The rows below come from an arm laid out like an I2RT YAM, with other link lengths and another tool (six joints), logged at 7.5 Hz.
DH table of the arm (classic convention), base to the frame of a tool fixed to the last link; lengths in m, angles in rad. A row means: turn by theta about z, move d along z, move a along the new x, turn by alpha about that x. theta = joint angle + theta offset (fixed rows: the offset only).
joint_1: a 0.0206  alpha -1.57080  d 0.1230  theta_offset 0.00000
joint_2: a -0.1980  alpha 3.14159  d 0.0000  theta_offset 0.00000
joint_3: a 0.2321  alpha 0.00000  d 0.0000  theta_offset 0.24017
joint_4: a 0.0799  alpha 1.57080  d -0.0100  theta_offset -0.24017
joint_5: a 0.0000  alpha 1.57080  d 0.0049  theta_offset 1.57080
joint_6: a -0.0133  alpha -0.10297  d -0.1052  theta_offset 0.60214
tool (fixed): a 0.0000  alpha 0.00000  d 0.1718  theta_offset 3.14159
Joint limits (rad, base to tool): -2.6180..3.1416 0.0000..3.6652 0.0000..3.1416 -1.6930..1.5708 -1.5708..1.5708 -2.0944..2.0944
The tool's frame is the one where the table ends.
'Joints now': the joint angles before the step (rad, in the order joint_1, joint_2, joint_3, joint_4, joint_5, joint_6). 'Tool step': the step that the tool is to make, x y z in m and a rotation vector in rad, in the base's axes. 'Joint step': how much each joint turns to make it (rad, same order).
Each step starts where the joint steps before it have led.
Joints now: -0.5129, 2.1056, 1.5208, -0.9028, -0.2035, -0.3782
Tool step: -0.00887, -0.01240, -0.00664, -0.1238, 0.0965, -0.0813
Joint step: -0.0176, -0.0001, -0.0135, -0.0022, 0.1598, 0.0522
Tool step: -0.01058, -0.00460, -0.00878, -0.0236, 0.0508, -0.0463
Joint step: -0.0202, 0.0001, -0.0380, 0.0071, 0.0477, 0.0237
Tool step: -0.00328, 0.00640, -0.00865, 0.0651, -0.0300, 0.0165
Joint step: -0.0023, 0.0000, -0.0481, 0.0389, -0.0717, -0.0165
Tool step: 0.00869, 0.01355, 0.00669, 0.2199, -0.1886, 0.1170
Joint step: 0.0000, 0.0000, -0.0069, 0.0291, -0.2907, -0.1079
